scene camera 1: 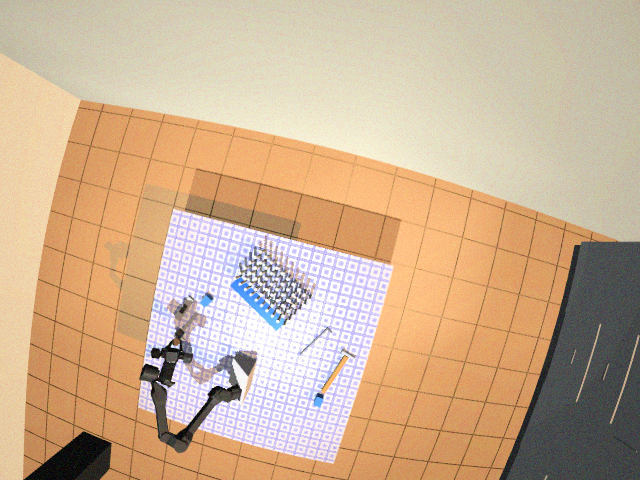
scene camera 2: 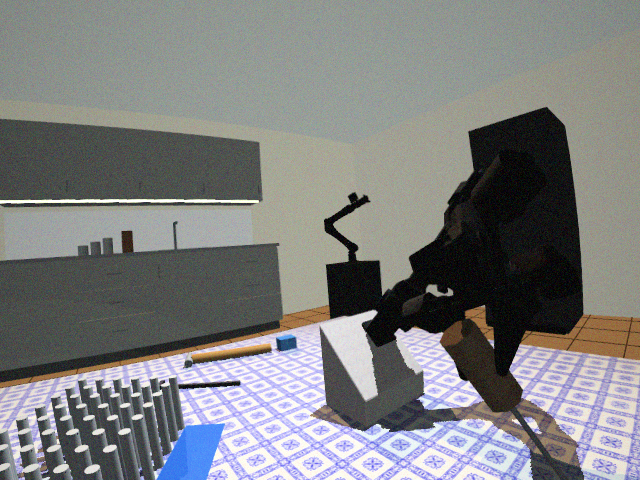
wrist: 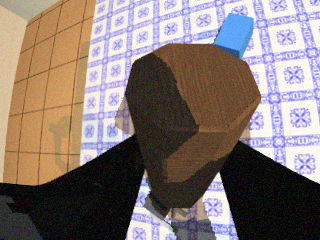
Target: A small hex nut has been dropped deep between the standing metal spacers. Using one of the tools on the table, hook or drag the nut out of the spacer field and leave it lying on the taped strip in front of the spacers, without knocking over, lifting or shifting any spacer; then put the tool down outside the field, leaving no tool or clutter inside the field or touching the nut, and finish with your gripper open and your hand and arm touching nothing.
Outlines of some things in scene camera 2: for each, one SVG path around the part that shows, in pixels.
My gripper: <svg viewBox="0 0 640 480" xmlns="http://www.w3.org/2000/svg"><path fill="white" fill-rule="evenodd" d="M455 363L460 379L465 382L469 381ZM461 221L448 229L447 235L432 241L432 243L409 257L418 287L436 284L438 292L446 294L449 288L453 290L453 295L436 297L432 293L427 292L411 298L403 303L401 319L429 333L444 333L456 322L466 320L464 316L466 310L489 304L493 314L495 368L499 376L506 376L533 316L542 311L542 304L537 302L537 286L539 286L540 294L548 300L576 294L581 289L578 273L576 273L571 262L549 244L542 244L528 252L512 257L509 261L508 254L501 248L500 237L496 233L481 229L473 230L468 222ZM509 261L510 271L513 274L506 276L503 263Z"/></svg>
An orange-handled tool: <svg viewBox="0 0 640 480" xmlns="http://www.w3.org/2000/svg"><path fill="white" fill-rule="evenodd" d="M272 345L261 344L194 355L189 352L184 366L191 368L193 363L203 361L208 362L272 352Z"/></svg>
